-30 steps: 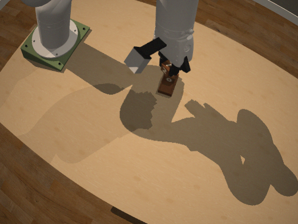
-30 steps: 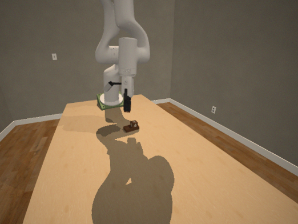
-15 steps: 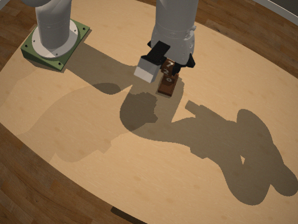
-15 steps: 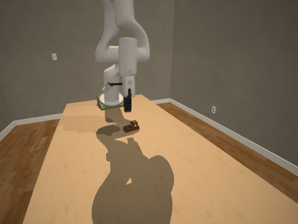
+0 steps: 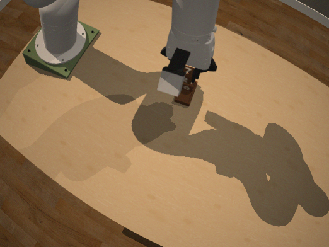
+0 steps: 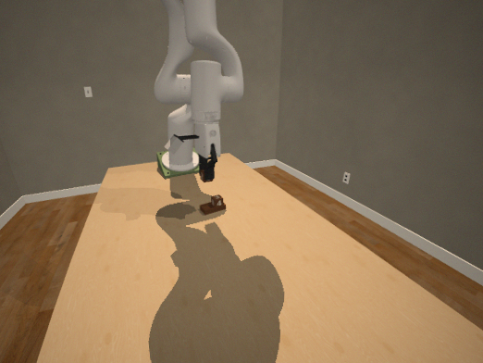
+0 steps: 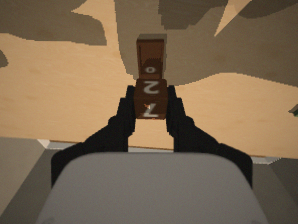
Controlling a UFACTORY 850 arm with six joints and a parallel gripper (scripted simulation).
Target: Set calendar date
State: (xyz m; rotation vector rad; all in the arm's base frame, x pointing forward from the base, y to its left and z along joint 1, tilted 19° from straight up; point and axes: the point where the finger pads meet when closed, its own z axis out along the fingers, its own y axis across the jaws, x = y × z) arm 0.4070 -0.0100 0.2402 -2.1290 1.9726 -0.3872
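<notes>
My hand is 13 cm above the tray and 1 cm to the right of it.
</notes>
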